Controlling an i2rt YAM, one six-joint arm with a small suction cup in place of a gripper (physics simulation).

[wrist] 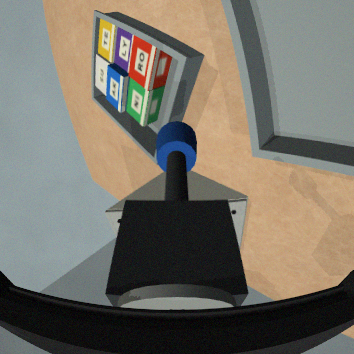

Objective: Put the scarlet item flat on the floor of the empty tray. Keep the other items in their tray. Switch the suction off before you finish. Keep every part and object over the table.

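Places are measured from the arm's base along level axes (x ahead, y left, z up), in metres.
Where they show: hand, its tool point: (pixel 175 139).
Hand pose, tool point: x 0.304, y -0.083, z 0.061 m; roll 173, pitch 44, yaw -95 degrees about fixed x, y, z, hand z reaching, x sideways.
After its pixels a point has its place.
The scarlet item (pixel 140 61) {x 0.324, y 0.111, z -0.061 m}, a red box labelled RO, stands in the back row of the small grey tray (pixel 190 67) {x 0.318, y 0.024, z -0.080 m} at the upper left of the wrist view, beside a purple box and behind a green one. The empty tray (pixel 310 149) {x 0.263, y -0.160, z -0.072 m} is large and grey; part of it shows at the upper right, and its visible floor holds no item. My gripper (pixel 176 147), a blue suction cup on a black stem, is open with nothing seen on it. In the view it overlaps the near corner of the small tray; its height above the table is hard to tell.
With the red box stand a yellow box TE (pixel 105 41) {x 0.362, y 0.218, z -0.062 m}, a purple box LY (pixel 123 47) {x 0.347, y 0.165, z -0.067 m}, a white box (pixel 101 75) {x 0.289, y 0.249, z -0.057 m}, a blue box (pixel 115 88) {x 0.268, y 0.189, z -0.052 m} and a green box NI (pixel 136 102) {x 0.243, y 0.143, z -0.064 m}. The table (pixel 220 125) {x 0.229, y -0.014, z -0.103 m} has its edge at the left, beyond the small tray.
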